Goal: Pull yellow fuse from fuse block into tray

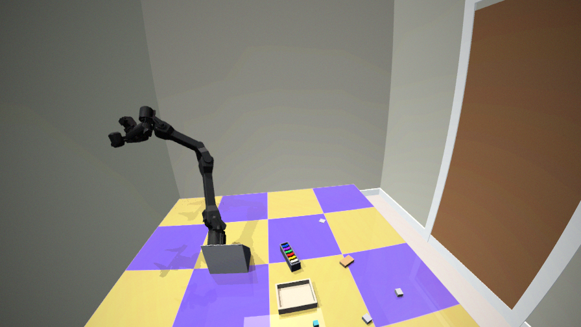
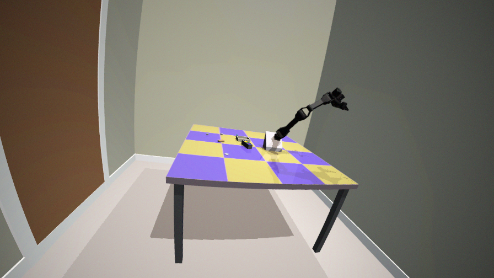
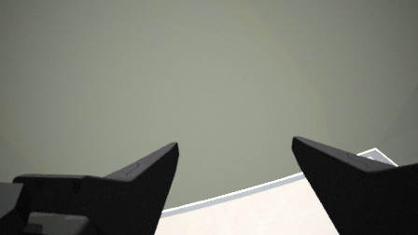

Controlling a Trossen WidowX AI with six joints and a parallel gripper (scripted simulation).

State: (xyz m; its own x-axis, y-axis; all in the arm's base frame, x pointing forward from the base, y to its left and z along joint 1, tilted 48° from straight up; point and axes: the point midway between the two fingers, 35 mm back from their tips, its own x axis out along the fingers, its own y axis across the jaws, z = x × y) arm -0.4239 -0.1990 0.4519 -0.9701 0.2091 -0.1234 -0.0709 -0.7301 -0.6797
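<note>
Right now my gripper tip is 800 mm short of the yellow fuse, 180 mm to the left of it and 490 mm above it. Round my gripper tip: tray 810 mm ahead, 340 mm to the right, 510 mm below; then red fuse 790 mm ahead, 160 mm to the right, 490 mm below; then white fuse 810 mm ahead, 200 mm to the right, 490 mm below.
</note>
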